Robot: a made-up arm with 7 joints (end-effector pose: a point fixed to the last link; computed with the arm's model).
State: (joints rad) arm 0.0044 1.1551 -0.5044 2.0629 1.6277 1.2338 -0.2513
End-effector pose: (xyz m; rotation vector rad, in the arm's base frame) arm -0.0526 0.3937 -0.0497 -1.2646 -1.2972 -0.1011
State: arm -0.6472 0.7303 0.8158 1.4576 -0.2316 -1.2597 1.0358
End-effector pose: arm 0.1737 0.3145 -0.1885 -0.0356 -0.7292 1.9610
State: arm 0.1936 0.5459 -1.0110 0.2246 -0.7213 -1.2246 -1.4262
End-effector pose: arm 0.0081 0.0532 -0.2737 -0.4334 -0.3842 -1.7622
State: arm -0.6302 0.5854 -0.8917 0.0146 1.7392 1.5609 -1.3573
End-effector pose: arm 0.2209 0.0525 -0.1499 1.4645 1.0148 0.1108
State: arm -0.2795 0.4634 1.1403 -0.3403 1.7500 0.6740 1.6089
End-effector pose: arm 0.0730 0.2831 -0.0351 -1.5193 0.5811 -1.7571
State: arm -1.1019 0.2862 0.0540 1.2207 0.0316 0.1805 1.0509
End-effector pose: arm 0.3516 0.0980 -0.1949 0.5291 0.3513 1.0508
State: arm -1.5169 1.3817 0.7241 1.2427 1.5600 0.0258 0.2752
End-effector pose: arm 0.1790 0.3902 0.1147 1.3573 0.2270 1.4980
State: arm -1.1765 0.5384 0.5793 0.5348 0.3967 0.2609 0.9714
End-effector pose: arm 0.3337 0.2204 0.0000 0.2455 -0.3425 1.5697
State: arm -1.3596 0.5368 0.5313 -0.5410 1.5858 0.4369 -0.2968
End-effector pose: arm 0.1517 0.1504 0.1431 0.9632 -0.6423 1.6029
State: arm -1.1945 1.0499 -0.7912 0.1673 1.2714 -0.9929 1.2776
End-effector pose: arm 0.2973 0.0888 -0.0553 1.1118 -1.9534 -0.7822
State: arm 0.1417 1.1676 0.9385 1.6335 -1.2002 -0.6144 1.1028
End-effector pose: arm -0.0845 0.4141 -0.1069 -0.0447 -0.3741 2.9693
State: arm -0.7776 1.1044 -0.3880 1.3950 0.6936 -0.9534 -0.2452
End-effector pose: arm 0.2159 0.3267 -0.1448 1.4787 0.5743 -0.7191
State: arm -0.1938 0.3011 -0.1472 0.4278 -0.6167 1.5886 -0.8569
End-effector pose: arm 0.1084 0.0975 -0.3084 -1.1309 1.8742 -0.7191
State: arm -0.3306 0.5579 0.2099 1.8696 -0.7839 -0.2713 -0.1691
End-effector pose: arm -0.0006 0.2615 -0.3270 -0.2548 1.0552 1.0230
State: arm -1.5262 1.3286 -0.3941 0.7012 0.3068 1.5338 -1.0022
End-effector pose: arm 0.2352 0.2968 0.1168 0.0870 0.9399 0.5754
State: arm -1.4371 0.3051 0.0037 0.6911 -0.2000 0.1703 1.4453
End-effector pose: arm 0.3869 0.0348 0.0274 -0.1585 -0.3052 1.2788
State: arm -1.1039 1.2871 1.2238 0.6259 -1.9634 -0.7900 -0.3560
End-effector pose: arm 0.0797 0.3920 0.0875 -1.1257 -2.5945 0.4224
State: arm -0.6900 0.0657 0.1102 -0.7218 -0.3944 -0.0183 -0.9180
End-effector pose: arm 0.1941 0.0510 0.0080 0.1888 -1.2402 -1.0927
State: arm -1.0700 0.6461 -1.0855 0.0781 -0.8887 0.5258 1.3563
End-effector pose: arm 0.2719 -0.0145 -0.1533 0.6755 0.1371 0.3806
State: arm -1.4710 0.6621 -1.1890 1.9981 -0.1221 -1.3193 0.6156
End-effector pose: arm 0.3327 0.2094 -0.0583 1.1905 -0.6989 0.0946
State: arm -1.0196 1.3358 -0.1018 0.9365 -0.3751 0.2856 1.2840
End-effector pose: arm 0.2477 0.3530 0.0285 0.6731 -0.1960 2.0160
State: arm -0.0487 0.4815 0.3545 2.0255 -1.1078 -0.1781 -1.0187
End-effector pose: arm -0.1409 0.2153 -0.3133 -0.8890 0.8286 0.8695
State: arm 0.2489 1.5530 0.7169 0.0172 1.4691 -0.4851 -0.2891
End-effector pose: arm 0.1908 0.2692 0.0320 3.0059 0.5201 -0.4054
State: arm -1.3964 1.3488 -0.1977 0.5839 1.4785 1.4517 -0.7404
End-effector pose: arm 0.1979 0.2734 0.1576 0.8218 0.7524 1.8126
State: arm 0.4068 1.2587 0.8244 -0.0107 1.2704 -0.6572 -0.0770
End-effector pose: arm 0.1400 0.2931 -0.0258 2.5579 0.2274 -0.5584
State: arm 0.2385 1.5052 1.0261 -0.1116 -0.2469 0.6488 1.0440
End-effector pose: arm 0.1574 0.2817 0.0993 1.1229 -0.5492 1.6625
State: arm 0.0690 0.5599 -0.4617 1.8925 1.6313 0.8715 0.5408
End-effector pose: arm -0.1169 0.3012 -0.2513 -2.3700 -1.0217 1.1268
